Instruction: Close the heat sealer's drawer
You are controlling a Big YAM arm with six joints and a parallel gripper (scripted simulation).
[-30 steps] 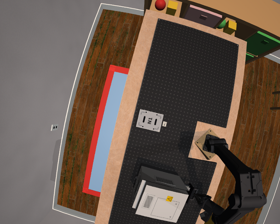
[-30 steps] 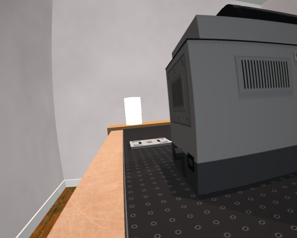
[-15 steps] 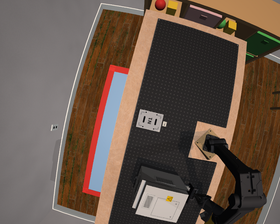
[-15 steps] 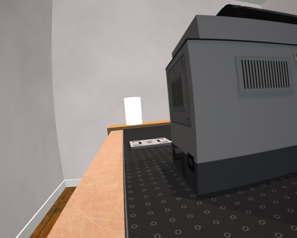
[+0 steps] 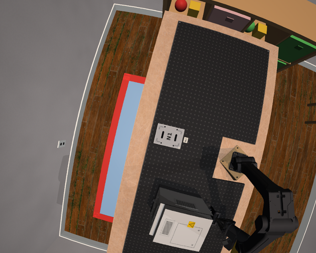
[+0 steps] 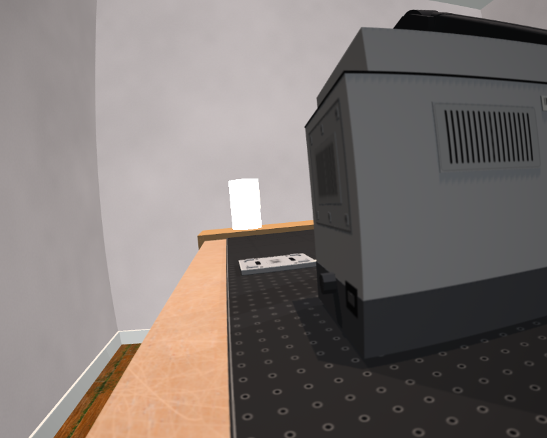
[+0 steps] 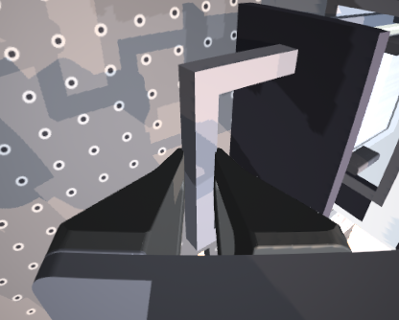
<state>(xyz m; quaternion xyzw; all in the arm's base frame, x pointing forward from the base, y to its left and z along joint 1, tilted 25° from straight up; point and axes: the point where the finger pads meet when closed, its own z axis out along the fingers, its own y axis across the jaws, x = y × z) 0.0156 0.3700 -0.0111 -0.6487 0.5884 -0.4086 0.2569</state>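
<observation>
Right now the plate is 130 mm ahead of my hand.
</observation>
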